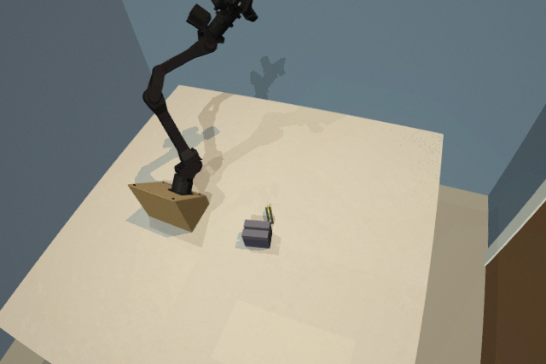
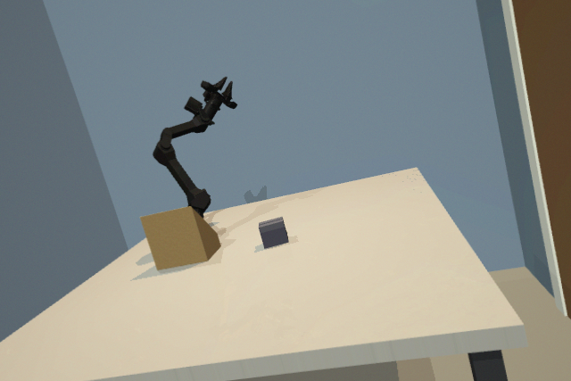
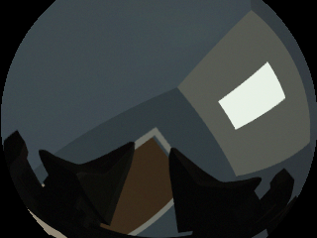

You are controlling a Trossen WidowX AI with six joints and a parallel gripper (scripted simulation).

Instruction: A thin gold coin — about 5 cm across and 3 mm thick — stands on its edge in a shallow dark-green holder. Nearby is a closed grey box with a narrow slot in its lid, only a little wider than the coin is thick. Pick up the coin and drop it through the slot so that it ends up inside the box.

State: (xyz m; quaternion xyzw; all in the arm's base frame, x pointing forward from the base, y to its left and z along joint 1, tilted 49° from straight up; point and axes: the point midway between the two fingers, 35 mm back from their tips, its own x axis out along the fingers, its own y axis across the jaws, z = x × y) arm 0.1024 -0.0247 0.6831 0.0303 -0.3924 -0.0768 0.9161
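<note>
Right now the gold coin is 59 cm below my gripper tip, 40 cm to the right of it and 22 cm ahead of it.
</note>
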